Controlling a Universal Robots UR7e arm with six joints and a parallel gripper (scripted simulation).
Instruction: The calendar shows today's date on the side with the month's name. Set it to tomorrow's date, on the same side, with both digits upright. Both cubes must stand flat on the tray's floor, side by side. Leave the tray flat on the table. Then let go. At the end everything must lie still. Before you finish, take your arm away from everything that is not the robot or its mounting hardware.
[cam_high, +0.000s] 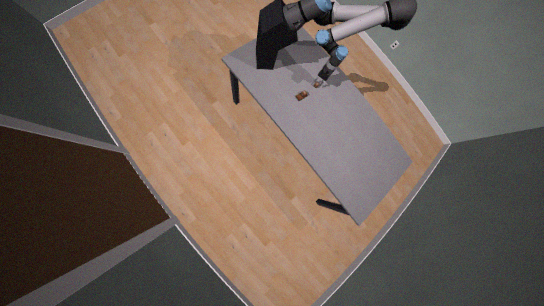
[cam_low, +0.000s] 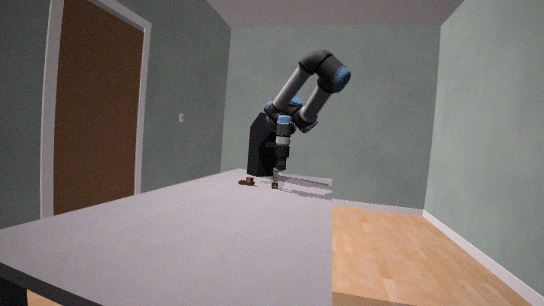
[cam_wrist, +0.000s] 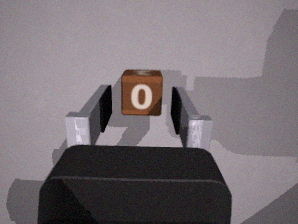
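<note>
Now: the brown wooden cube 40 mm below my hand. Round my hand: calendar tray 160 mm to the right, 50 mm below, 10 mm ahead.
</note>
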